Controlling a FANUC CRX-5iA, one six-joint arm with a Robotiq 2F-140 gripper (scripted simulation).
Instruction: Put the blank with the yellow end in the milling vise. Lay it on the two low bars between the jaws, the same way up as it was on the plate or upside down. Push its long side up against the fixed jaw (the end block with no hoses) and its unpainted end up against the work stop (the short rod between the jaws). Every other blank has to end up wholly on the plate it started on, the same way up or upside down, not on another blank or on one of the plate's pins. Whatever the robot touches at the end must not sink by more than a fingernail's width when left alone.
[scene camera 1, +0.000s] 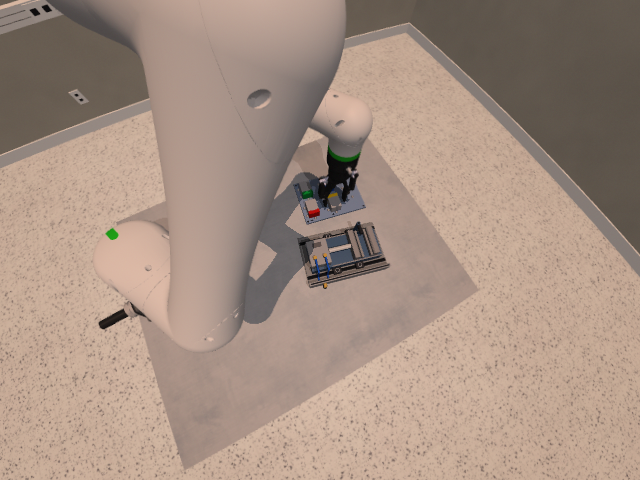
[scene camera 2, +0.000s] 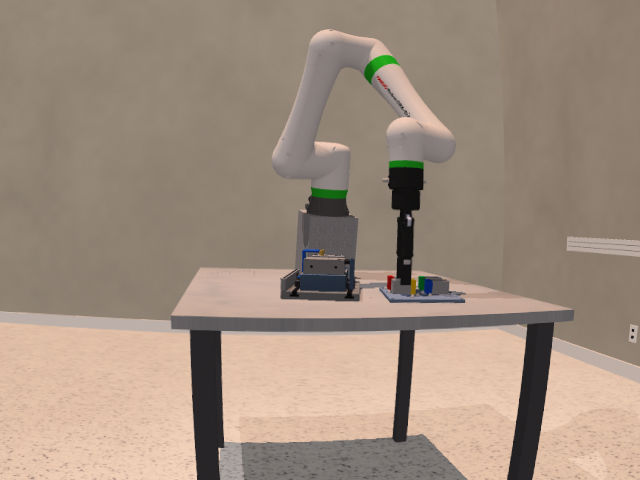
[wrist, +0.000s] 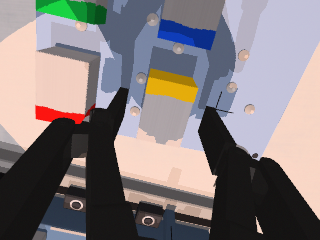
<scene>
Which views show the gripper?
Scene camera 1, scene camera 2 and the wrist view: all of them.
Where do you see the gripper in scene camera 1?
At 334, 201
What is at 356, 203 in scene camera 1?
A plate.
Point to a plate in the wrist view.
At 127, 45
</scene>
